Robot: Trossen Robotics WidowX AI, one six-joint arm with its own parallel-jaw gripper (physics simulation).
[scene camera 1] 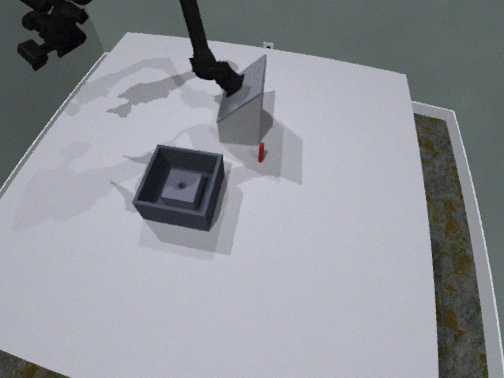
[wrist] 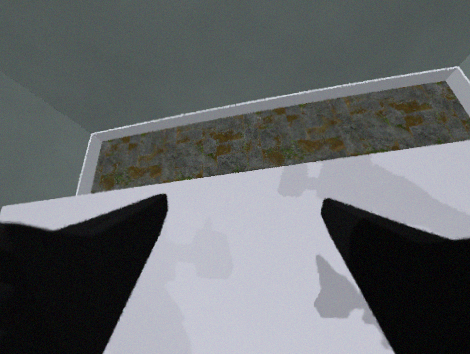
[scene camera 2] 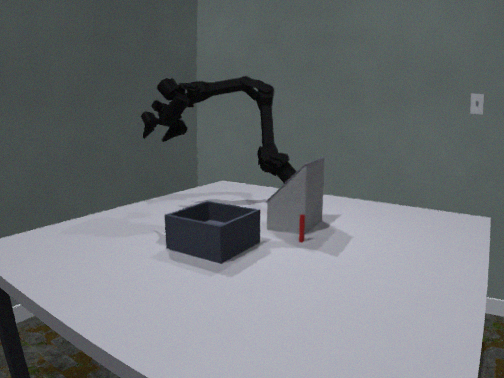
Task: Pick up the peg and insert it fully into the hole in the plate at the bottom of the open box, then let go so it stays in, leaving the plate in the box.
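Pixels of known places: gripper, fingertip midpoint: (scene camera 1: 47,62) (wrist: 245,204) (scene camera 2: 153,139); arm's base at its link origin: (scene camera 1: 235,86) (scene camera 2: 293,181).
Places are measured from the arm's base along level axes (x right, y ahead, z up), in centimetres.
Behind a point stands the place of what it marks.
The red peg (scene camera 1: 261,153) @(x -10.6, y 17.8, z -9.3 cm) (scene camera 2: 301,228) @(x -10.6, y 17.8, z -9.7 cm) stands upright on the table, just in front of the grey block and apart from the box. The dark open box (scene camera 1: 175,216) @(x 8.5, y 42.4, z -7.5 cm) (scene camera 2: 194,239) @(x 8.8, y 42.5, z -9.1 cm) stands to the peg's left in both scene views. The light grey plate (scene camera 1: 172,195) @(x 11.2, y 36.4, z -8.1 cm) lies at the bottom of the box, with a dark, empty hole near its middle. In scene camera 2 the box's near walls mostly hide the plate. My gripper (scene camera 1: 49,59) @(x 52.0, y 11.5, z 12.8 cm) (scene camera 2: 154,138) @(x 52.0, y 11.5, z 12.8 cm) (wrist: 245,204) @(x 52.0, y 11.5, z 12.8 cm) is open and empty, high above the table's left side, far from peg and box. Peg and box do not show in the wrist view.
A grey block with a sloped top (scene camera 1: 240,125) @(x -3.3, y 11.7, z -4.9 cm) (scene camera 2: 287,210) @(x -3.3, y 11.7, z -6.7 cm) stands right behind the peg, partly hiding the arm's lower part. The white table (scene camera 1: 320,280) @(x -30.2, y 51.7, z -13.9 cm) (scene camera 2: 350,300) @(x -34.2, y 46.5, z -13.9 cm) (wrist: 260,260) @(x 48.6, y 13.0, z -13.9 cm) carries the arm's shadows. Walls and a patterned floor lie beyond its edges.
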